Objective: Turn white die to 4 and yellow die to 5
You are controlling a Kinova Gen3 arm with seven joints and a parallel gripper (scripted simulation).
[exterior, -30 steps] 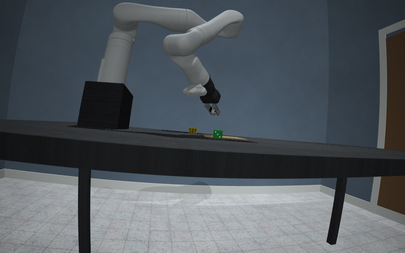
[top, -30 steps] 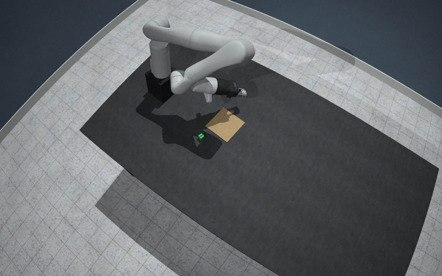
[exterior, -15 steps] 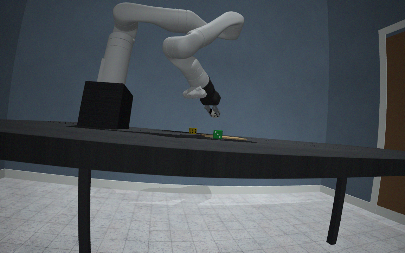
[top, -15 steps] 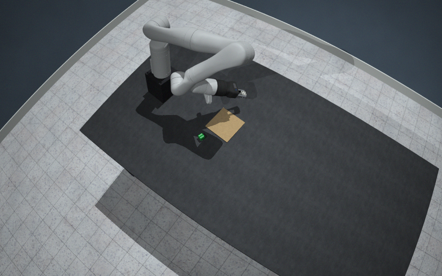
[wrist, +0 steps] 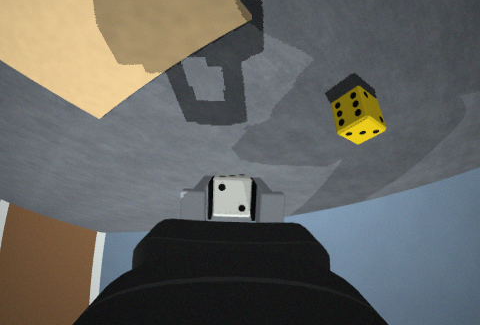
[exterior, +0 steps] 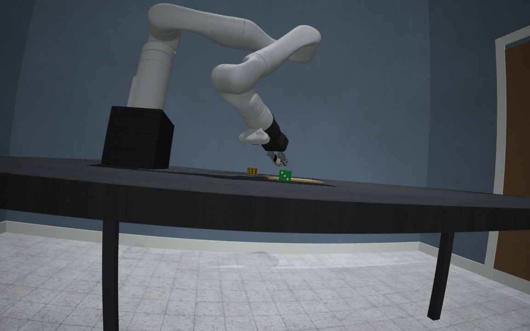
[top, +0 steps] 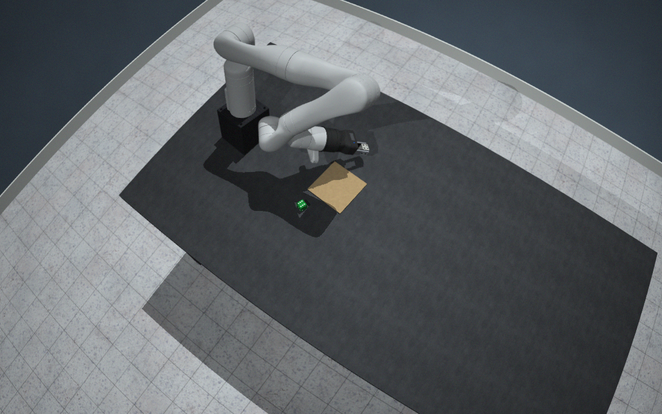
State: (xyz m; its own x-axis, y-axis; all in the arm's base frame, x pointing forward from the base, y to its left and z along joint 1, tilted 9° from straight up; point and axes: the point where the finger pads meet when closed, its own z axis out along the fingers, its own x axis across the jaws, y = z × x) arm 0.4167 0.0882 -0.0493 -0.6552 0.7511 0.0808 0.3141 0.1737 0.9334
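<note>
Right now my hand is 80 mm past the yellow die, 40 mm to the right of it and 40 mm above it. From my hand the other things lie so: green die: 260 mm to the right, 80 mm behind, 40 mm below; then white die: 10 mm ahead; then tan mat: 140 mm to the right, 50 mm below, 20 mm behind.
</note>
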